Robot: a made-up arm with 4 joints. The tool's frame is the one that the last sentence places.
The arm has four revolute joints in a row. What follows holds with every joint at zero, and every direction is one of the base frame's.
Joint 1 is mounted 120 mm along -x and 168 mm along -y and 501 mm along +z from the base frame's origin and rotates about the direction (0.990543, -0.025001, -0.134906), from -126.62 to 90.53 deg.
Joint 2 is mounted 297 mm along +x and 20 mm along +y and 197 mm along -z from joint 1 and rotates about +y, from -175.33 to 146.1 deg.
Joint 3 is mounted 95 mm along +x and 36 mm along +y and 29 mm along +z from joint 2 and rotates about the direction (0.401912, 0.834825, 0.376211), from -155.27 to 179.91 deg.
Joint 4 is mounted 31 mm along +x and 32 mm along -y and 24 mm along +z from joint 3 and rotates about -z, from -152.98 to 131.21 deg.
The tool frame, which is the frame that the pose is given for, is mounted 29 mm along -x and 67 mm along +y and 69 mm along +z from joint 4; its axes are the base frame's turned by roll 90, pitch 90 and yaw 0 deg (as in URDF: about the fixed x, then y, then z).
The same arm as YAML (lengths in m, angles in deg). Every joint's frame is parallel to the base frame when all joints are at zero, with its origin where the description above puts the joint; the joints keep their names.
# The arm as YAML. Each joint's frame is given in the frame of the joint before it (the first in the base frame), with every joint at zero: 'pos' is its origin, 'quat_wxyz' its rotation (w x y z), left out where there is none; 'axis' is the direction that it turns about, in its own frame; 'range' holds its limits. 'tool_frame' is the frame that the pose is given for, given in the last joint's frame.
length_unit: m
angle_unit: deg
joints:
  - joint: joint 1
    pos: [-0.12, -0.168, 0.501]
    axis: [0.990543, -0.025001, -0.134906]
    range: [-126.62, 90.53]
  - joint: joint 2
    pos: [0.297, 0.02, -0.197]
    axis: [0.0, 1.0, 0.0]
    range: [-175.33, 146.1]
  - joint: joint 3
    pos: [0.095, 0.036, 0.029]
    axis: [0.401912, 0.834825, 0.376211]
    range: [-155.27, 179.91]
  - joint: joint 4
    pos: [0.031, -0.032, 0.024]
    axis: [0.0, 0.0, -1.0]
    range: [-152.98, 131.21]
tool_frame:
  pos: [-0.029, 0.067, 0.069]
  quat_wxyz: [0.5, 0.5, 0.5, -0.5]

